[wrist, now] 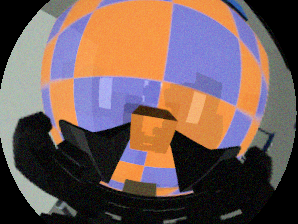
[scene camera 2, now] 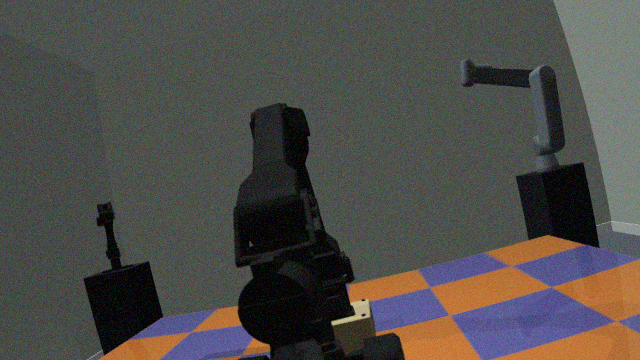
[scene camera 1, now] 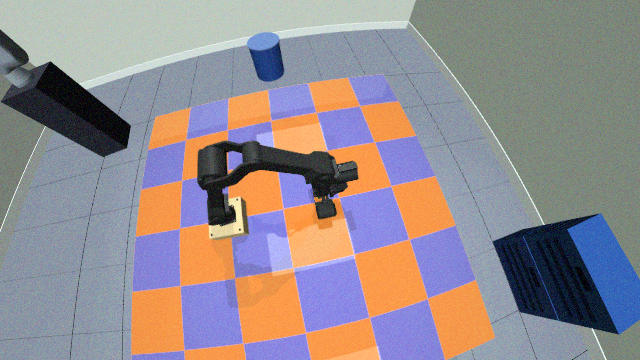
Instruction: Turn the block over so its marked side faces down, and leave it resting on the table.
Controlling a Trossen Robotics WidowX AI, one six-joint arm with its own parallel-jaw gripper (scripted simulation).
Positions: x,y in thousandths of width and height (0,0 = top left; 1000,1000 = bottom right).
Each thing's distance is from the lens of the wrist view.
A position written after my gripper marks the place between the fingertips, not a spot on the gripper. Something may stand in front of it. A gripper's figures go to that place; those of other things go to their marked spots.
my gripper (wrist: 512,574): 0.10 m
orange-brown block (wrist: 508,578): 0.07 m
